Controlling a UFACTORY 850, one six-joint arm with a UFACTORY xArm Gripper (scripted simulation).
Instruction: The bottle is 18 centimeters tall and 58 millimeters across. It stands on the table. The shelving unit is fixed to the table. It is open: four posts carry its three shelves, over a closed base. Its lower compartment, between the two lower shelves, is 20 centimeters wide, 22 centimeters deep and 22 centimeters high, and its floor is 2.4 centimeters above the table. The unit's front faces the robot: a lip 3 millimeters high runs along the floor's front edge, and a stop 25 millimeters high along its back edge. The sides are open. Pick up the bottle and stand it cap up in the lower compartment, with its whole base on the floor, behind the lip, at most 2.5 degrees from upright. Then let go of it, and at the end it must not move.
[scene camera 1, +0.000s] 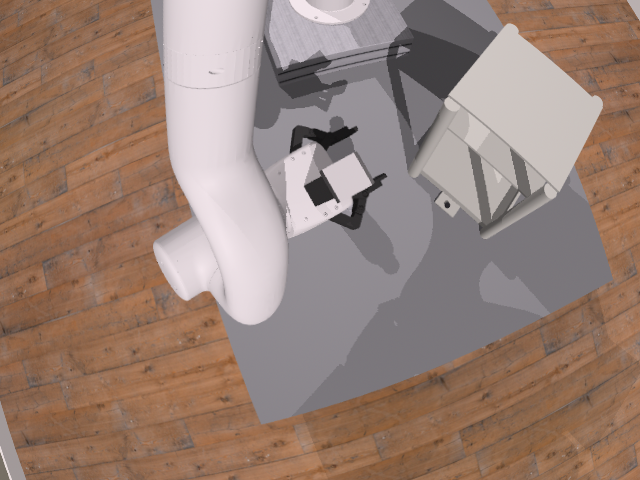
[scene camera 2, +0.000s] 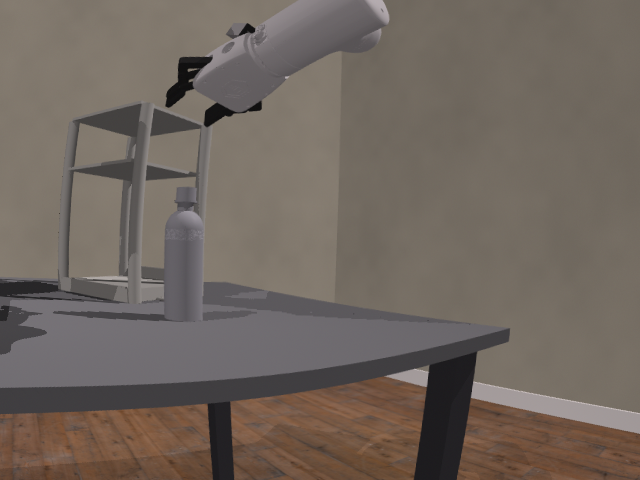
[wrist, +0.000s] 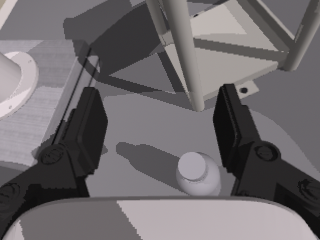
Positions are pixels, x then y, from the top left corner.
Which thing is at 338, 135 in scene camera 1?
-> The gripper.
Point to a grey bottle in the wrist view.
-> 197, 173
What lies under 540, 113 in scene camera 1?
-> A shelving unit.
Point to a shelving unit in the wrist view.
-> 212, 50
